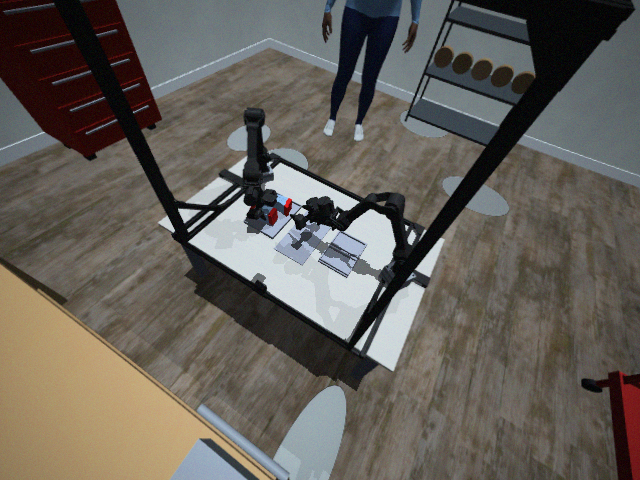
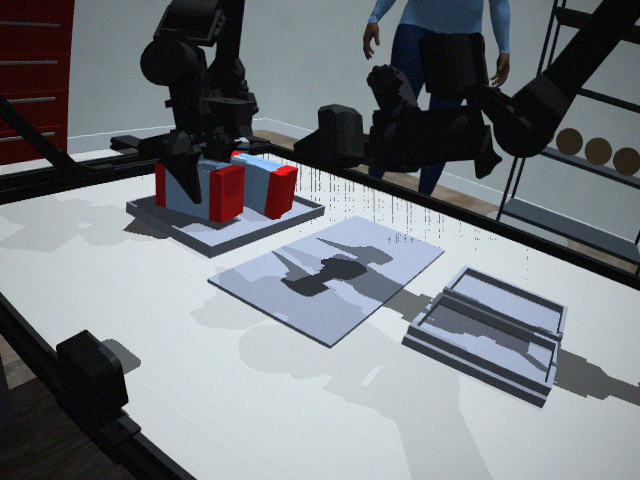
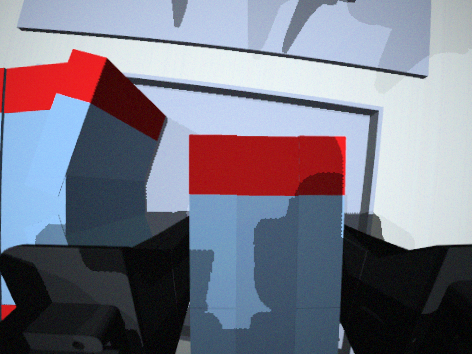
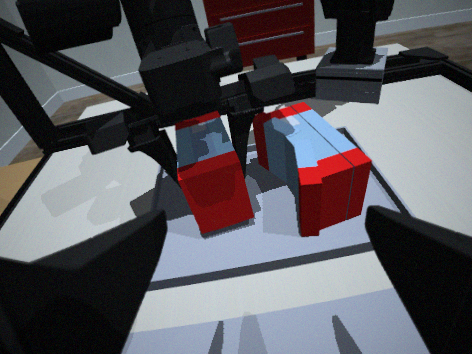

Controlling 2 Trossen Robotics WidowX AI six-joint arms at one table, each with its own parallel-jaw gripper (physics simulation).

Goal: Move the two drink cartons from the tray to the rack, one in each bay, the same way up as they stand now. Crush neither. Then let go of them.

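Places are measured from the left arm's base along level axes (x ahead, y left, z up), in centimetres.
Pixels of known places: left gripper, fingertip midpoint: (image 1: 268,216) (image 2: 210,198) (image 3: 253,216) (image 4: 216,187); right gripper, fingertip midpoint: (image 1: 296,210) (image 2: 317,150) (image 4: 265,218); left arm's base at its link origin: (image 1: 261,168) (image 4: 353,56).
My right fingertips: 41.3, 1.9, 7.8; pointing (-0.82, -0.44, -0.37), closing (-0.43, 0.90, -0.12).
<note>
Ahead of a thing's pixels: the offset from my right fingertips to its top centre, as dx, dy, dz.
One carton @(-11.1, -11.9, -4.9) (image 1: 272,215) (image 2: 226,193) (image 3: 267,165) (image 4: 216,192), pale blue with red ends, is between the fingers of my left gripper (image 1: 258,211) (image 2: 211,188) (image 3: 253,216) (image 4: 216,187), which is shut on it. It hangs slightly above the tray @(-12.1, -6.5, -11.7) (image 2: 209,250) (image 4: 240,274), a narrow shadow beneath. The other carton @(-14.7, -2.8, -5.9) (image 1: 287,206) (image 2: 281,191) (image 3: 122,170) (image 4: 335,195) stands in the tray beside it, uneven-sided and leaning a little. My right gripper (image 1: 298,212) (image 4: 265,218) is open and empty, high above the flat pad. The rack @(+22.6, +15.4, -11.3) (image 2: 480,369) has two bays, both empty.
A flat grey pad (image 1: 297,256) (image 2: 320,330) lies between tray and rack. A black frame with posts surrounds the table. A black block (image 2: 93,369) sits on the near frame bar. A person (image 1: 361,62) stands behind the table.
</note>
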